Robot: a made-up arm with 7 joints. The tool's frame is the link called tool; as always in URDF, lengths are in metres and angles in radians. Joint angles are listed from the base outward. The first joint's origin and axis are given. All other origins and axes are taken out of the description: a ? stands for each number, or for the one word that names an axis. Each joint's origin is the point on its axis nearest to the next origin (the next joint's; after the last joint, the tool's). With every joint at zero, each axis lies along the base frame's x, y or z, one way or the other. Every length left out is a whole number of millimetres.
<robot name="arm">
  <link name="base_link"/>
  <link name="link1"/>
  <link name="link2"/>
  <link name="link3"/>
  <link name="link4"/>
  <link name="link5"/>
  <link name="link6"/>
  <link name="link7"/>
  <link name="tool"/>
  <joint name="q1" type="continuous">
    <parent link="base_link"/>
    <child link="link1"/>
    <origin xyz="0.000 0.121 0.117" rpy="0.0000 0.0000 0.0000"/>
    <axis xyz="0 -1 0"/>
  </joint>
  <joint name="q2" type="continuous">
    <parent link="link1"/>
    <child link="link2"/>
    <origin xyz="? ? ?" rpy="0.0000 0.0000 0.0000"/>
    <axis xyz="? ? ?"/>
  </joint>
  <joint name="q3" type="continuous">
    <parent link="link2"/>
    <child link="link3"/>
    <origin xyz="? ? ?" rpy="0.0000 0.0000 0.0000"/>
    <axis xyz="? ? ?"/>
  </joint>
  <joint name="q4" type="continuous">
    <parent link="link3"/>
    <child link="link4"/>
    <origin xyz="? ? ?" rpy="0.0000 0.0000 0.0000"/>
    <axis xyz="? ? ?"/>
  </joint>
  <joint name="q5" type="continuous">
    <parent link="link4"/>
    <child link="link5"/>
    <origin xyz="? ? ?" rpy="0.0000 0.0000 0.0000"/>
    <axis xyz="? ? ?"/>
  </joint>
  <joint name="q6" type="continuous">
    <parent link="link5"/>
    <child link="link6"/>
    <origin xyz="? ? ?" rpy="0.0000 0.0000 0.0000"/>
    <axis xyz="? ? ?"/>
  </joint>
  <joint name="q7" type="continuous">
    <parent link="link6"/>
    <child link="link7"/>
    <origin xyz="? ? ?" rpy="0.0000 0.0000 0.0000"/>
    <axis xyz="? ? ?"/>
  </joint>
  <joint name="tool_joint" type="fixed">
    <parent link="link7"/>
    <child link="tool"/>
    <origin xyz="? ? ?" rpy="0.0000 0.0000 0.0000"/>
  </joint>
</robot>
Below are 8 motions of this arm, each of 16 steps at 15 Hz.
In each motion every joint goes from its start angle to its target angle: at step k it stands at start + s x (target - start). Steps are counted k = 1, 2, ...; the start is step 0. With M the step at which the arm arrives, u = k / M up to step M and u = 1 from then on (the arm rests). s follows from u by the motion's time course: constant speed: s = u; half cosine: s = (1 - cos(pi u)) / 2; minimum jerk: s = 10 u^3 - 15 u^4 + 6 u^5.
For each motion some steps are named. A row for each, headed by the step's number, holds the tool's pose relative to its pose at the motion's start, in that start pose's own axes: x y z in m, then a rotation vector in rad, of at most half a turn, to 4 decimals.
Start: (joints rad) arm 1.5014 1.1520 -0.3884 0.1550 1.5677 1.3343 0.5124
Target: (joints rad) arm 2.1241 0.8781 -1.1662 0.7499 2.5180 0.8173 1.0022
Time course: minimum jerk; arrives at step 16
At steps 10, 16:
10: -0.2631 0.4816 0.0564 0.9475 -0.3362 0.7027
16: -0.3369 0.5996 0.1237 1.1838 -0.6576 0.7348

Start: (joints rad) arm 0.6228 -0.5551 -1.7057 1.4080 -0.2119 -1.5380 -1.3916
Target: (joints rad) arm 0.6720 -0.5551 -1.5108 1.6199 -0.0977 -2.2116 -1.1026
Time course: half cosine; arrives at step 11
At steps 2, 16:
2: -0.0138 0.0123 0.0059 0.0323 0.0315 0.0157
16: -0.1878 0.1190 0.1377 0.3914 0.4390 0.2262

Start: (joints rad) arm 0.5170 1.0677 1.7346 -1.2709 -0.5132 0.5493 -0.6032
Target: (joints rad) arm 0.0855 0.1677 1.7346 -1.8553 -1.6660 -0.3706 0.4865
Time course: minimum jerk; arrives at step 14
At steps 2, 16:
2: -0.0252 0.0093 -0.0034 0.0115 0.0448 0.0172
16: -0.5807 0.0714 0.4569 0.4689 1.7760 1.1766

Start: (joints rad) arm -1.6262 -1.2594 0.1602 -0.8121 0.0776 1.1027 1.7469
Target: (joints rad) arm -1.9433 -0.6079 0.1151 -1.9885 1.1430 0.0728 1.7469
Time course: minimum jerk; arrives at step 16
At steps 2, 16:
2: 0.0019 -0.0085 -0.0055 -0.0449 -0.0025 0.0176
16: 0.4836 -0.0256 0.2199 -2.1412 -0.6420 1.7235

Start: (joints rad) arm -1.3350 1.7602 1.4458 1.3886 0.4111 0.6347 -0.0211
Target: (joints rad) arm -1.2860 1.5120 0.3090 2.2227 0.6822 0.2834 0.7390
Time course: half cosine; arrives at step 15
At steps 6, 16:
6: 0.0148 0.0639 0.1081 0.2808 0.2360 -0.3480
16: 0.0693 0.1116 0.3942 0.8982 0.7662 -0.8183

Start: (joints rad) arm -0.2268 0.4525 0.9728 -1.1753 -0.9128 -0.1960 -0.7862
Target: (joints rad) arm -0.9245 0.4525 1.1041 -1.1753 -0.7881 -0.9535 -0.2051
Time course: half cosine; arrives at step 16
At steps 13, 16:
13: -0.2216 0.2785 0.0495 0.9849 0.0865 0.7313
16: -0.2404 0.2845 0.0530 1.0431 0.0592 0.8193

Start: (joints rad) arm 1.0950 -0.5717 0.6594 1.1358 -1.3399 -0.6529 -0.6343
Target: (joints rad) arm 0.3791 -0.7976 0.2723 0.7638 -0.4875 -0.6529 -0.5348
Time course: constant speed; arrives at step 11
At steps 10, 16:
10: 0.2365 -0.0810 -0.0746 -0.9104 -0.2400 0.6925
16: 0.2555 -0.0736 -0.0896 -0.9821 -0.2461 0.7884

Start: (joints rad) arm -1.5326 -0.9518 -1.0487 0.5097 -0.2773 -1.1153 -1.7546
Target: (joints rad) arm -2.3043 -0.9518 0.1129 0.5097 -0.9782 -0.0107 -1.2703
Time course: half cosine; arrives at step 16
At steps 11, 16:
11: -0.7311 0.5443 0.7389 -0.4280 2.0737 -0.7276
16: -0.5290 0.6739 1.0403 -0.3199 2.7757 -0.5140

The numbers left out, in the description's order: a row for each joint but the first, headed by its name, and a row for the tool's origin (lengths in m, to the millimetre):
q2: xyz 0.380 0.000 -0.012, axis 1 0 0
q3: xyz 0.000 -0.387 0.051, axis 0 1 0
q4: xyz 0.106 0.000 -0.167, axis 0 0 -1
q5: xyz 0.049 0.029 0.000, axis 0 -1 0
q6: xyz 0.069 0.000 0.005, axis 0 0 -1
q7: xyz 0.069 0.099 0.000, axis 0 1 0
tool: xyz 0.014 0.000 -0.354

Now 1 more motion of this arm.
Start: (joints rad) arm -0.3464 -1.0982 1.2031 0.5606 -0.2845 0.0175 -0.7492
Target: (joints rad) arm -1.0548 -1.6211 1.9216 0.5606 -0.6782 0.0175 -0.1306
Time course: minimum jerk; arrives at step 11
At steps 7, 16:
7: -0.4667 -0.2964 0.3652 -0.8898 0.9541 -0.2641
16: -0.5883 -0.2481 0.5626 -1.1105 1.1835 -0.5851

